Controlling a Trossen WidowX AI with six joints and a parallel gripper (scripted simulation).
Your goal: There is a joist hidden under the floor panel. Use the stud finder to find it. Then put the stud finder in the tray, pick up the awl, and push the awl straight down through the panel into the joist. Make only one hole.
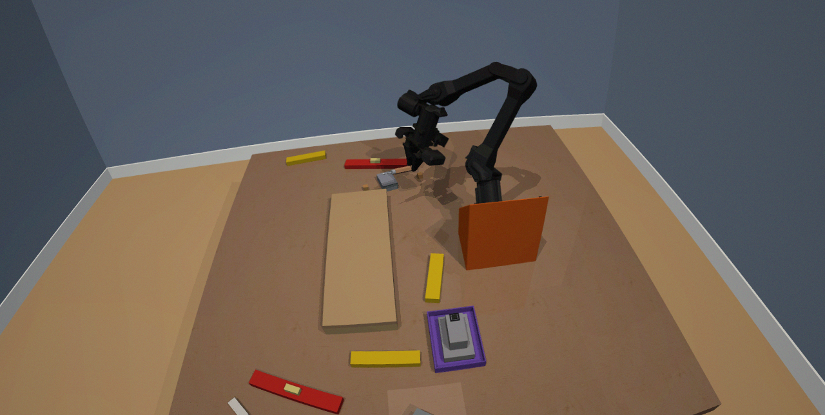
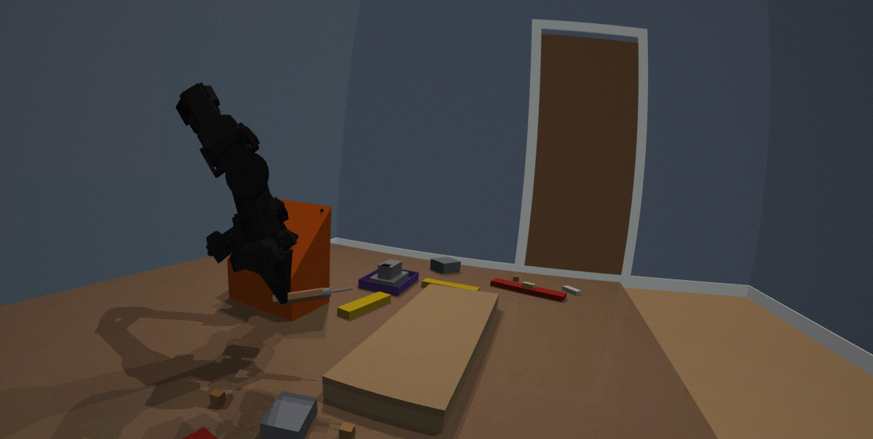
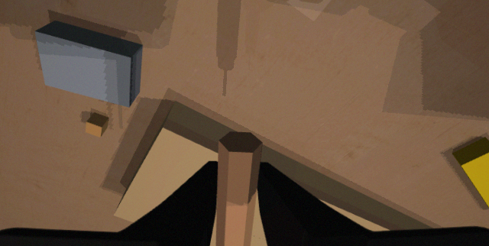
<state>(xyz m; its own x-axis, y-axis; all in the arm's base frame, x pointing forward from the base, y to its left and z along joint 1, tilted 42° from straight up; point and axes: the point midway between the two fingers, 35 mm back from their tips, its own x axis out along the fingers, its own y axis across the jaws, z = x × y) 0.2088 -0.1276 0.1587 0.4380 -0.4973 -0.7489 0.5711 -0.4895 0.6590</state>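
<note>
The awl lies 40 mm ahead of my gripper tip, 30 mm to the left of it and 20 mm above it. Also, from my gripper tip: purple tray (530 mm to the left, 130 mm behind, 110 mm below); then grey stud finder (510 mm to the left, 130 mm behind, 80 mm below); then grey block (110 mm below, 100 mm ahead, 90 mm to the right).
</note>
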